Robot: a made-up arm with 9 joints. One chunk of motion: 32 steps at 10 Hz.
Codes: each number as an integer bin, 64 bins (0 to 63) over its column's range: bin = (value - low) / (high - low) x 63, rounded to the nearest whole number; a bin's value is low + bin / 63 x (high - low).
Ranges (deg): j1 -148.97..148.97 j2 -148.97..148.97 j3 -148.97..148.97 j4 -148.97..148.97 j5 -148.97..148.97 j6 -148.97..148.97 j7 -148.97..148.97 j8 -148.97..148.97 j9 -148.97..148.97
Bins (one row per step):
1: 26 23 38 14 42 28 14 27 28
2: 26 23 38 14 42 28 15 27 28
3: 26 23 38 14 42 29 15 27 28
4: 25 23 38 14 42 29 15 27 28
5: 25 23 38 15 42 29 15 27 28
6: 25 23 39 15 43 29 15 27 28
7: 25 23 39 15 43 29 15 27 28
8: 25 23 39 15 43 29 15 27 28
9: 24 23 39 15 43 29 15 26 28
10: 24 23 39 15 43 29 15 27 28
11: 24 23 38 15 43 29 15 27 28
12: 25 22 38 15 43 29 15 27 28
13: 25 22 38 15 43 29 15 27 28
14: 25 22 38 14 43 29 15 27 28
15: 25 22 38 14 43 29 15 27 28
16: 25 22 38 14 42 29 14 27 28
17: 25 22 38 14 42 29 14 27 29
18: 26 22 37 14 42 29 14 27 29
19: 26 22 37 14 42 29 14 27 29
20: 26 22 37 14 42 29 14 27 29
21: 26 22 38 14 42 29 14 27 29
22: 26 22 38 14 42 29 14 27 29
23: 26 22 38 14 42 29 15 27 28
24: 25 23 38 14 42 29 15 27 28
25: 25 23 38 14 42 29 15 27 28
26: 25 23 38 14 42 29 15 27 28
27: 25 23 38 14 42 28 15 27 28
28: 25 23 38 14 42 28 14 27 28
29: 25 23 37 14 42 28 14 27 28
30: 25 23 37 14 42 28 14 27 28
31: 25 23 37 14 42 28 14 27 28
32: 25 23 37 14 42 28 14 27 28
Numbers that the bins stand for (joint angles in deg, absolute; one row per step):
1: -26.01 -40.20 30.74 -82.76 49.66 -16.55 -82.76 -21.28 -16.55
2: -26.01 -40.20 30.74 -82.76 49.66 -16.55 -78.03 -21.28 -16.55
3: -26.01 -40.20 30.74 -82.76 49.66 -11.82 -78.03 -21.28 -16.55
4: -30.74 -40.20 30.74 -82.76 49.66 -11.82 -78.03 -21.28 -16.55
5: -30.74 -40.20 30.74 -78.03 49.66 -11.82 -78.03 -21.28 -16.55
6: -30.74 -40.20 35.47 -78.03 54.39 -11.82 -78.03 -21.28 -16.55
7: -30.74 -40.20 35.47 -78.03 54.39 -11.82 -78.03 -21.28 -16.55
8: -30.74 -40.20 35.47 -78.03 54.39 -11.82 -78.03 -21.28 -16.55
9: -35.47 -40.20 35.47 -78.03 54.39 -11.82 -78.03 -26.01 -16.55
10: -35.47 -40.20 35.47 -78.03 54.39 -11.82 -78.03 -21.28 -16.55
11: -35.47 -40.20 30.74 -78.03 54.39 -11.82 -78.03 -21.28 -16.55
12: -30.74 -44.93 30.74 -78.03 54.39 -11.82 -78.03 -21.28 -16.55
13: -30.74 -44.93 30.74 -78.03 54.39 -11.82 -78.03 -21.28 -16.55
14: -30.74 -44.93 30.74 -82.76 54.39 -11.82 -78.03 -21.28 -16.55
15: -30.74 -44.93 30.74 -82.76 54.39 -11.82 -78.03 -21.28 -16.55
16: -30.74 -44.93 30.74 -82.76 49.66 -11.82 -82.76 -21.28 -16.55
17: -30.74 -44.93 30.74 -82.76 49.66 -11.82 -82.76 -21.28 -11.82
18: -26.01 -44.93 26.01 -82.76 49.66 -11.82 -82.76 -21.28 -11.82
19: -26.01 -44.93 26.01 -82.76 49.66 -11.82 -82.76 -21.28 -11.82
20: -26.01 -44.93 26.01 -82.76 49.66 -11.82 -82.76 -21.28 -11.82
21: -26.01 -44.93 30.74 -82.76 49.66 -11.82 -82.76 -21.28 -11.82
22: -26.01 -44.93 30.74 -82.76 49.66 -11.82 -82.76 -21.28 -11.82
23: -26.01 -44.93 30.74 -82.76 49.66 -11.82 -78.03 -21.28 -16.55
24: -30.74 -40.20 30.74 -82.76 49.66 -11.82 -78.03 -21.28 -16.55
25: -30.74 -40.20 30.74 -82.76 49.66 -11.82 -78.03 -21.28 -16.55
26: -30.74 -40.20 30.74 -82.76 49.66 -11.82 -78.03 -21.28 -16.55
27: -30.74 -40.20 30.74 -82.76 49.66 -16.55 -78.03 -21.28 -16.55
28: -30.74 -40.20 30.74 -82.76 49.66 -16.55 -82.76 -21.28 -16.55
29: -30.74 -40.20 26.01 -82.76 49.66 -16.55 -82.76 -21.28 -16.55
30: -30.74 -40.20 26.01 -82.76 49.66 -16.55 -82.76 -21.28 -16.55
31: -30.74 -40.20 26.01 -82.76 49.66 -16.55 -82.76 -21.28 -16.55
32: -30.74 -40.20 26.01 -82.76 49.66 -16.55 -82.76 -21.28 -16.55

